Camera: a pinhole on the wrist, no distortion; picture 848 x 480 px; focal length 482.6 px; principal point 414.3 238.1 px. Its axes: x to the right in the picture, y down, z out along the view. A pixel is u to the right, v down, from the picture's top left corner.
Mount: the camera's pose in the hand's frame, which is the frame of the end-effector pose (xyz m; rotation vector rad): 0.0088 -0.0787 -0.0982 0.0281 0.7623 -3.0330
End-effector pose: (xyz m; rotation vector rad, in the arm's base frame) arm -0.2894 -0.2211 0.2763 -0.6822 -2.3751 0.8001
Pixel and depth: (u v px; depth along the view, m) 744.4 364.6 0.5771
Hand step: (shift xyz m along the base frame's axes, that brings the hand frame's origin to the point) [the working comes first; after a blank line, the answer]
In the camera's frame: 0.3947 0.1513 0.5771

-0.0613 -0.7045 -0.0293
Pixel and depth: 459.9 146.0 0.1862
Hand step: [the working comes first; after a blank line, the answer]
In the camera's frame: 0.0176 -0.0355 0.1862

-0.0813 -0.1335 0.0295
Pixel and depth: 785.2 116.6 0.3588
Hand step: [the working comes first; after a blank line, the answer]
In the camera's frame: 0.2758 -0.0903 0.3588

-0.0089 -0.3833 -0.1487
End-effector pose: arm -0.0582 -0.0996 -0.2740 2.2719 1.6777 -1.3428
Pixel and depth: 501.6 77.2 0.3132
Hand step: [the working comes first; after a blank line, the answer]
In the camera's frame: 0.0567 -0.1044 0.3132

-0.2485 -0.0909 -0.0475
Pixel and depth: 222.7 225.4 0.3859
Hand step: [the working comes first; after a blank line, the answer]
In the camera's frame: -0.1532 -0.0102 0.3859

-0.3422 0.1097 -0.1435
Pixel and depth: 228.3 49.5 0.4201
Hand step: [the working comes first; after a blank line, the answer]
In the camera's frame: -0.1619 -0.1642 0.4201

-0.3115 0.0145 -0.2659
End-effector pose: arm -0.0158 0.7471 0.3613 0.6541 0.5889 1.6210
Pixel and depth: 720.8 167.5 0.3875
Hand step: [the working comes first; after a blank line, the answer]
In the camera's frame: 0.2461 -0.0567 0.3875

0.3637 -0.2071 0.0171
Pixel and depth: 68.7 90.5 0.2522
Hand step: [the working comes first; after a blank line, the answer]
In the camera's frame: -0.1806 -0.0771 0.2522

0.1852 0.2031 0.0435
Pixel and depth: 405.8 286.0 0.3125
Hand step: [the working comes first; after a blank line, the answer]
In the camera's frame: -0.0055 0.0310 0.3125

0.2914 0.0486 -0.0606
